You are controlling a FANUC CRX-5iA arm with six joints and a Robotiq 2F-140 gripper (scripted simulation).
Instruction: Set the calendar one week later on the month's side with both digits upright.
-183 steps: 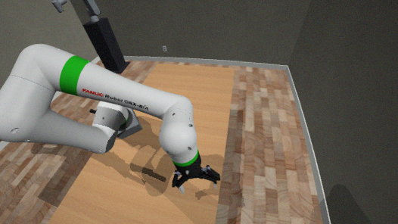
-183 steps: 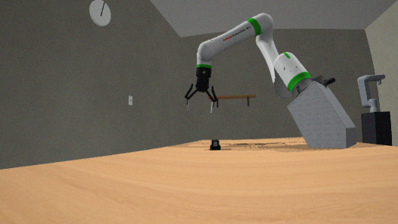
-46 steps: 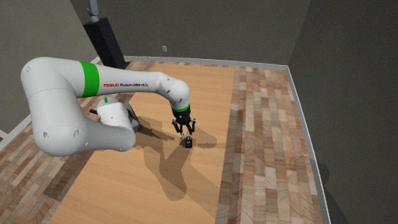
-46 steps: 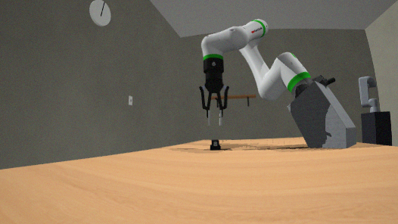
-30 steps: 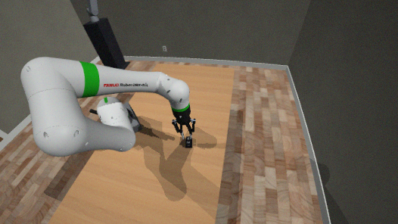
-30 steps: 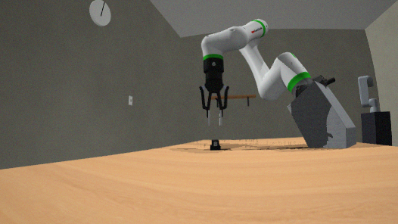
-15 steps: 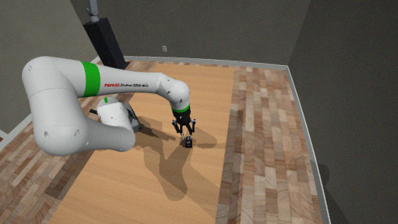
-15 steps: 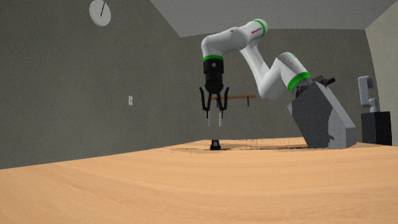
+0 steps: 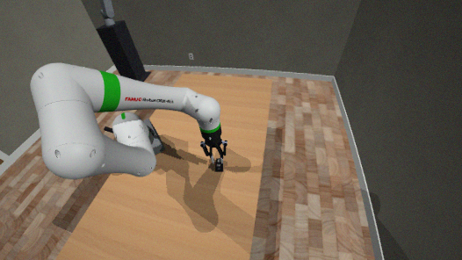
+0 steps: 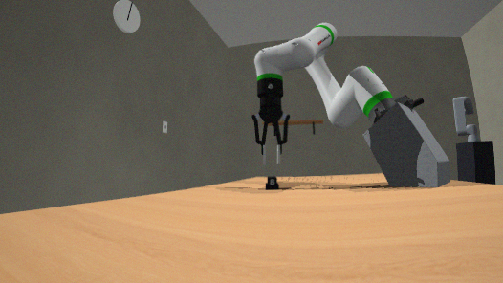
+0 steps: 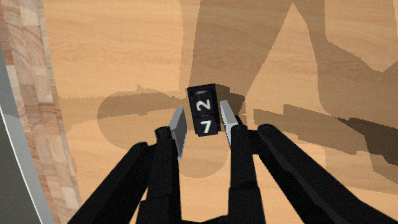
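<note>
Right now my hand is 9 cm above the black calendar cube. Also, from my hand: black cube (9 cm below, 3 cm to the left); then black tray (10 cm below, 2 cm to the left).
</note>
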